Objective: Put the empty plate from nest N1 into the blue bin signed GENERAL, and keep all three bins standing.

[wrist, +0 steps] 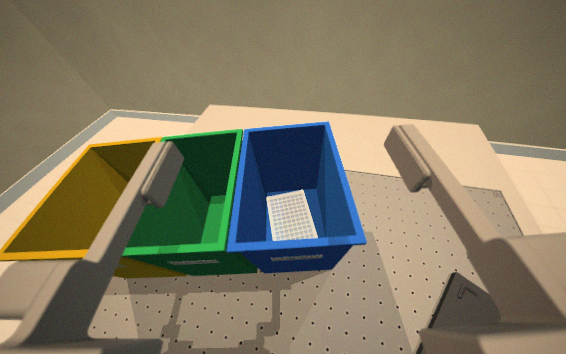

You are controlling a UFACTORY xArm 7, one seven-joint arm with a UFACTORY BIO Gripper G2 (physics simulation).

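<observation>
The white gridded plate [292, 216] lies inside the blue bin [296, 242], on its floor, its near end close to the front wall. The blue bin stands upright; the sign on its front is too small to read in this view. The green bin [200, 248] stands upright directly left of it, and the yellow bin [42, 254] stands upright left of the green one. My gripper [287, 167] is wide open with nothing between its fingers. Its left finger shows over the green and yellow bins, its right finger to the right of the blue bin. Nest N1 cannot be made out.
The bins stand on a perforated board [350, 300]. A dark block [452, 300] with an angled mark is at the lower right, partly hidden by the right finger. A pale surface [400, 145] lies behind the bins, with a plain wall [300, 55] beyond.
</observation>
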